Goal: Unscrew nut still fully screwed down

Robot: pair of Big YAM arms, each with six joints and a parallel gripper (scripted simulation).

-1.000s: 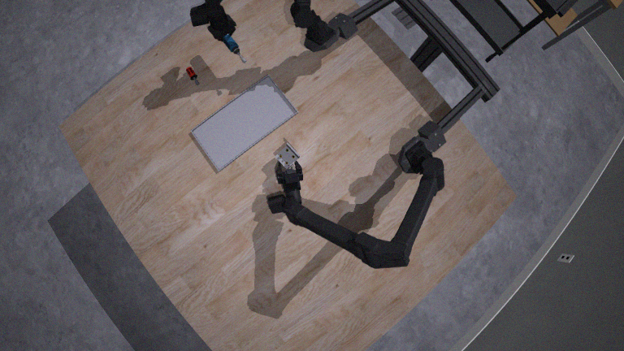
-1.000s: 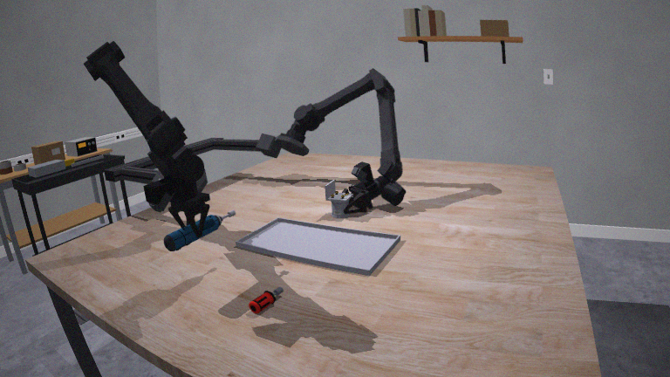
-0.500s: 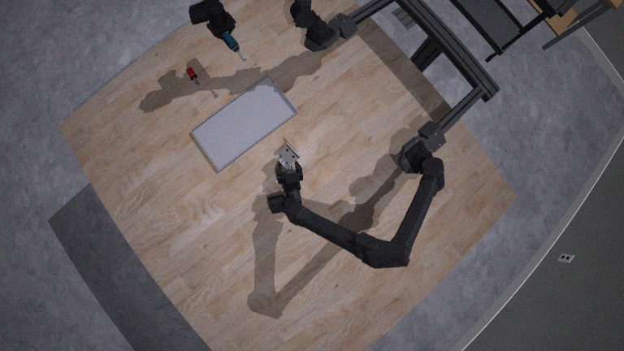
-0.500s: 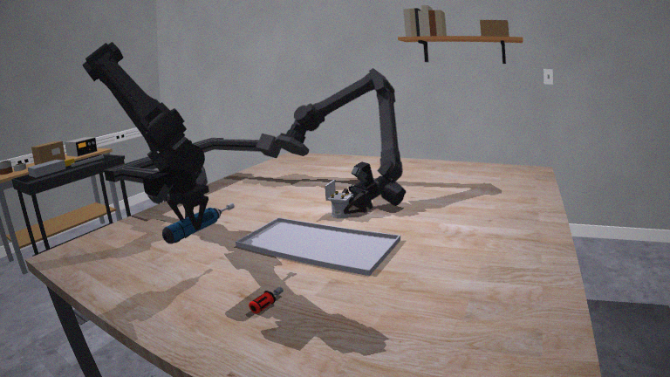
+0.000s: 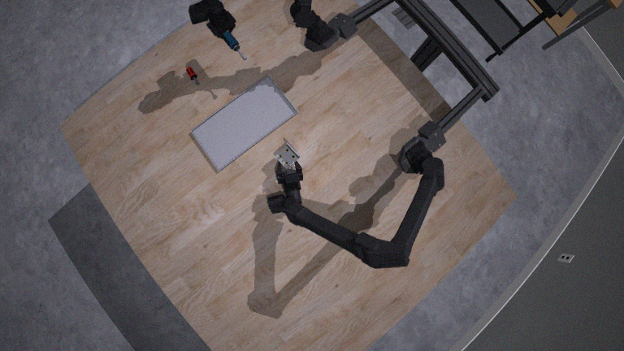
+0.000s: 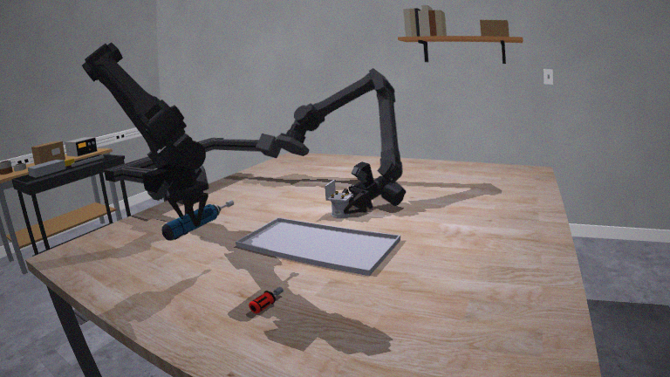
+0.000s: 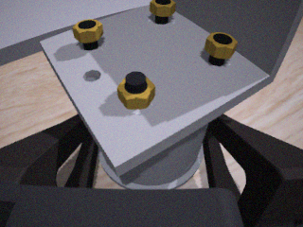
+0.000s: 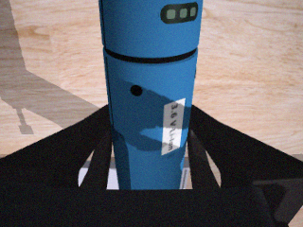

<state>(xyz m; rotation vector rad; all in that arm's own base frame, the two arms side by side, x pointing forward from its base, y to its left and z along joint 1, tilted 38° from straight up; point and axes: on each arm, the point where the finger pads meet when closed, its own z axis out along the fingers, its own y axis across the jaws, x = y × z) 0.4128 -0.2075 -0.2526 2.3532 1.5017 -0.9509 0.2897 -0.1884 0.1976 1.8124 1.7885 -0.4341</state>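
Right now my left hand is 1 cm below the joint module. From my left hand the other things lie so: shallow grey tray 5 cm ahead, 24 cm to the right, 2 cm below; then grey bracket plate 5 cm above; then nut 1 cm ahead, 2 cm to the left, 5 cm above.
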